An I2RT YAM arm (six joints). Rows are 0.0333 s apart.
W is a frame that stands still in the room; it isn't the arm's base.
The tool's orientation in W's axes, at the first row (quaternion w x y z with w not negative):
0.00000 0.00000 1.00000 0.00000
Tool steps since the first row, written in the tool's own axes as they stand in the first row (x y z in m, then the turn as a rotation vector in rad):
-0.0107 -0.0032 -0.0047 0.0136 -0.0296 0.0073
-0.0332 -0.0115 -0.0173 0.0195 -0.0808 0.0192
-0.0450 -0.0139 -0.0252 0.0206 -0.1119 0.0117
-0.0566 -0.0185 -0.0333 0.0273 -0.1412 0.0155
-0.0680 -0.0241 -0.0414 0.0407 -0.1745 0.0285
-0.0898 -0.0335 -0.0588 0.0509 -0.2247 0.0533
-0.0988 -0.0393 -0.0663 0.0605 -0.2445 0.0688
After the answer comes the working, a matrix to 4 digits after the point.
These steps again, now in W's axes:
0.0107 -0.0032 0.0047 -0.0136 -0.0296 -0.0073
0.0332 -0.0115 0.0173 -0.0195 -0.0808 -0.0192
0.0450 -0.0139 0.0252 -0.0206 -0.1119 -0.0117
0.0566 -0.0185 0.0333 -0.0273 -0.1412 -0.0155
0.0680 -0.0241 0.0414 -0.0407 -0.1745 -0.0285
0.0898 -0.0335 0.0588 -0.0509 -0.2247 -0.0533
0.0988 -0.0393 0.0663 -0.0605 -0.2445 -0.0688

The tool's axes in the first row as the columns of a matrix, in W's axes (rounded; the answer above uses it unrounded):
-1.0000 0.0000 0.0000
0.0000 1.0000 0.0000
0.0000 0.0000 -1.0000

